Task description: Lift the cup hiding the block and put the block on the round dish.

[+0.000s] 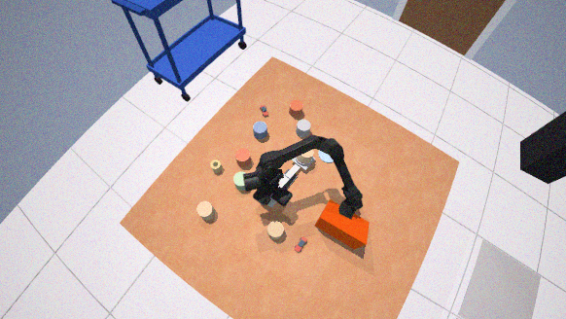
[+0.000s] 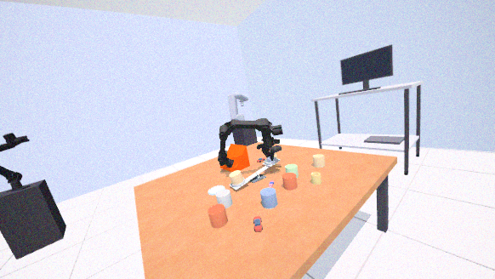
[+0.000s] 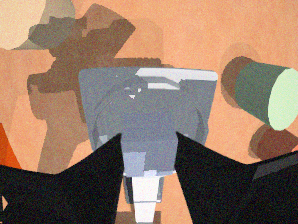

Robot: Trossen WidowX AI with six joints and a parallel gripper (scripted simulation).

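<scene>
Now: gripper tip 16 cm past the pale blue round dish, 34 cm to the left of it and 8 cm above it. The rest, counted from my gripper tip: small white balance 2 cm behind, 12 cm to the right, 6 cm below; blue cup 22 cm ahead, 30 cm to the right, 4 cm below; green cup 14 cm ahead, 2 cm to the right, 4 cm below.
</scene>
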